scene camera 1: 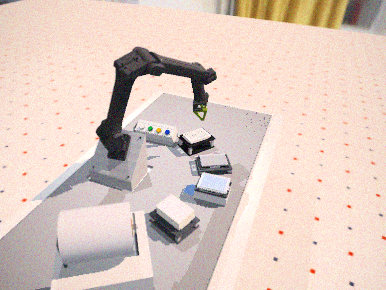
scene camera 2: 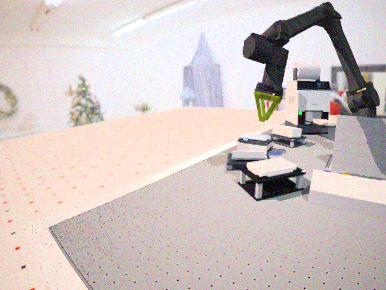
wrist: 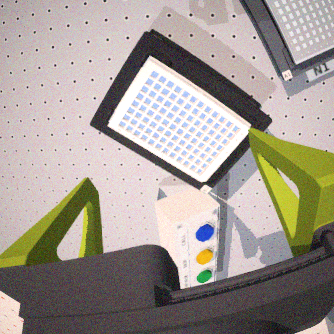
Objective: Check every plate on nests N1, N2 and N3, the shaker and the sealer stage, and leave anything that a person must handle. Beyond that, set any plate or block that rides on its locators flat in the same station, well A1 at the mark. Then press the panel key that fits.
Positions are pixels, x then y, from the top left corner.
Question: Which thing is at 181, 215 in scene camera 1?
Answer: A lidded plate.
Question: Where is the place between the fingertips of my gripper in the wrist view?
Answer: At 168, 161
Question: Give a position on a white button box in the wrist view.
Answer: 180, 209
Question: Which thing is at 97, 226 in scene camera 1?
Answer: A white cylinder device.
